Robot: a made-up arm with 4 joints.
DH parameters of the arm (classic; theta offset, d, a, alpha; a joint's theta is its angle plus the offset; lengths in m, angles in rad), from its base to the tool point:
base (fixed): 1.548 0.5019 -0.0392 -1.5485
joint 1: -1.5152 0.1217 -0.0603 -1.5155
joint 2: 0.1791 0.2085 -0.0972 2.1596
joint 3: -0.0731 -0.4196 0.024 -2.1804
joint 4: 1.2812 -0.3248 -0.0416 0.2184
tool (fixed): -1.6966 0.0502 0 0
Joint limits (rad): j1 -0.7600..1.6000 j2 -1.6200..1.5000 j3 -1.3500..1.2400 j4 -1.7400..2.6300
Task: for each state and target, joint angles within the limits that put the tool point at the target. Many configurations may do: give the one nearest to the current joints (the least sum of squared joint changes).
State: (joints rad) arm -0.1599 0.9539 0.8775 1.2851
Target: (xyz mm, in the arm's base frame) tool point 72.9 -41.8 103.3
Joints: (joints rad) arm 0.7738 1.0025 0.9671 1.8341
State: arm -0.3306 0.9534 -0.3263 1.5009
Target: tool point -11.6 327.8 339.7
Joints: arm -0.7592 0.9387 0.1100 1.1031
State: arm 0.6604 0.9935 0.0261 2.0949
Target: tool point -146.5 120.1 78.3
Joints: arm -0.0410 1.2891 0.0191 1.9971
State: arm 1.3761 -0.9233 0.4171 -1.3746
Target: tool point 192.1 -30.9 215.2
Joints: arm 0.6339 -0.1896 -0.1018 -1.2915
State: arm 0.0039 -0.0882 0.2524 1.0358
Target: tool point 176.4 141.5 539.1
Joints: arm -0.1875 -0.4867 0.1718 0.9379
